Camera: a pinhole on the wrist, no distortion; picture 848 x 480 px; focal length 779.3 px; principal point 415.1 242.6 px. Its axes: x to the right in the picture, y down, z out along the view. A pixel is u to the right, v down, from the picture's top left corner.
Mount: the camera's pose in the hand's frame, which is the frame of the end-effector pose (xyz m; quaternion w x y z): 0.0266 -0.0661 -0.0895 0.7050 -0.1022 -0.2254 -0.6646
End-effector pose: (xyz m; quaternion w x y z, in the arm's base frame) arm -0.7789 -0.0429 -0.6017 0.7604 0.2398 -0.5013 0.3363
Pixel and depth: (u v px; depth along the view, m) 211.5 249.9 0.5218
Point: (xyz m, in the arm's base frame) -1.1974 -0.0870 -0.5368
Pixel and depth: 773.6 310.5 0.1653
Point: -0.7867 -0.1434 -0.5571
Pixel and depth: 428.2 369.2 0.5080
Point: -1.1189 -0.1953 -0.4404
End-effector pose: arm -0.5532 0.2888 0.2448 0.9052 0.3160 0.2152 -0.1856
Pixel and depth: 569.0 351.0 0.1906
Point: -0.5166 0.2114 0.2993
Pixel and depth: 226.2 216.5 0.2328
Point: -0.5087 0.2997 0.3620
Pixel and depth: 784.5 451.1 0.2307
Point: -0.4931 0.1268 0.3156
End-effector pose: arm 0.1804 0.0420 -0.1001 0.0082 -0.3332 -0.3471 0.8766
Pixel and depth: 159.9 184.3 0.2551
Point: 0.1822 -0.1150 -0.1004
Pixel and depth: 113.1 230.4 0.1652
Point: 0.1844 -0.0240 -0.1214
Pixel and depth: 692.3 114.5 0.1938
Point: 0.1380 0.0018 0.0072
